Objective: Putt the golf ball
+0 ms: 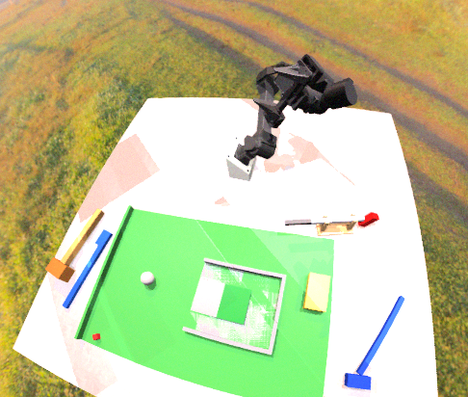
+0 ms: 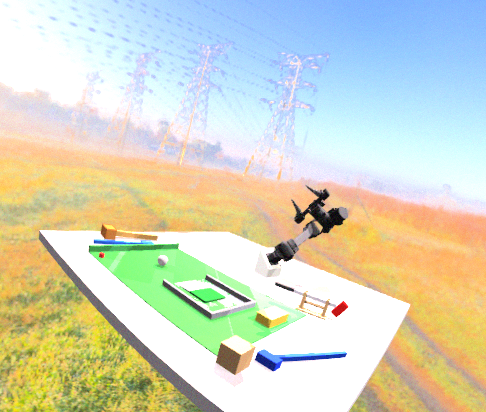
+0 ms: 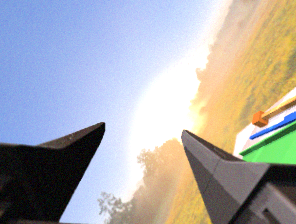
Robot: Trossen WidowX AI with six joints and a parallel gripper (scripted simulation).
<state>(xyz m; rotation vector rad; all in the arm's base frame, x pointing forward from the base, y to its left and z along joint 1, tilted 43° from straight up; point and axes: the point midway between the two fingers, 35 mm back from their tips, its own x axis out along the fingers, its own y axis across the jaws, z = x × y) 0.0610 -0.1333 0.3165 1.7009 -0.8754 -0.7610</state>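
My gripper tip is now 90 mm short of the red putter, 240 mm to the right of it and 360 mm above it. Round my gripper tip: yellow block 310 mm ahead, 230 mm to the left, 400 mm below; wooden rack 90 mm ahead, 260 mm to the left, 380 mm below; white golf ball 410 mm ahead, 270 mm to the right, 390 mm below.
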